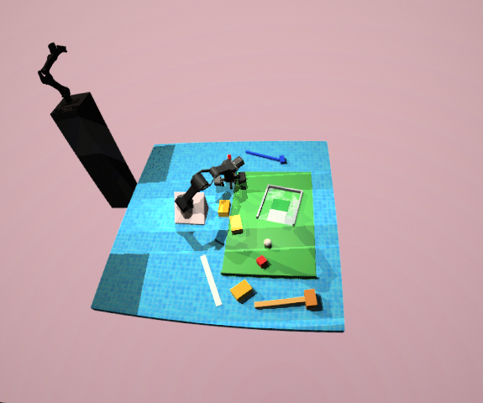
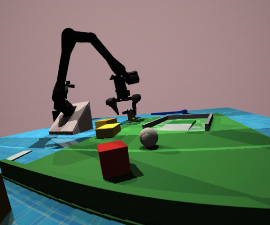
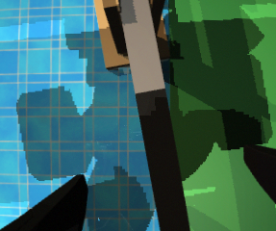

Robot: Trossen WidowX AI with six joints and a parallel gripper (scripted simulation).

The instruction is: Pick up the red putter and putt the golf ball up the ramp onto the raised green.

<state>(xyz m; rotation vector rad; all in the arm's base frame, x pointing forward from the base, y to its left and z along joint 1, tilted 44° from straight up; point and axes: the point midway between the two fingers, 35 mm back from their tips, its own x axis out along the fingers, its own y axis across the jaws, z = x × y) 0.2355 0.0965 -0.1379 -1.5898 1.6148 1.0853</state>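
The red putter lies 20 mm behind my gripper tip, 110 mm to the left of it and 10 mm above it. Also, from my gripper tip: white golf ball 230 mm ahead, 390 mm to the right, 20 mm below; then blue putter 210 mm ahead, 290 mm to the left, 40 mm below; then green mat 240 mm ahead, 220 mm to the right, 50 mm below.
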